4 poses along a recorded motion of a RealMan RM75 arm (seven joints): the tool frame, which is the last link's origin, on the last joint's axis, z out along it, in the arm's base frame.
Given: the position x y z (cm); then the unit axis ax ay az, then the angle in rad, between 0 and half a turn.
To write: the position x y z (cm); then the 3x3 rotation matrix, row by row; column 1 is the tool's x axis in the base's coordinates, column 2 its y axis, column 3 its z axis. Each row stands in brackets. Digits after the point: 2 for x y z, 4 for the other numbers.
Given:
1: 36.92, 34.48, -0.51, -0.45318, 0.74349, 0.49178, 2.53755
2: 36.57, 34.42, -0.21, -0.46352, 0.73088, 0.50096, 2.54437
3: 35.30, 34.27, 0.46, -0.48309, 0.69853, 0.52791, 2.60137
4: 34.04, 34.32, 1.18, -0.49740, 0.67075, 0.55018, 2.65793
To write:
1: [36.92, 34.48, -0.51], [[-0.4486, -0.8936, 0.0160], [-0.3349, 0.1847, 0.9240], [-0.8286, 0.4092, -0.3821]]
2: [36.57, 34.42, -0.21], [[-0.4344, -0.9006, -0.0132], [-0.3372, 0.1490, 0.9296], [-0.8352, 0.4082, -0.3684]]
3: [35.30, 34.27, 0.46], [[-0.4241, -0.8984, -0.1145], [-0.3553, 0.0488, 0.9335], [-0.8330, 0.4365, -0.3399]]
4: [34.04, 34.32, 1.18], [[-0.4189, -0.8848, -0.2040], [-0.3731, -0.0371, 0.9270], [-0.8278, 0.4644, -0.3146]]
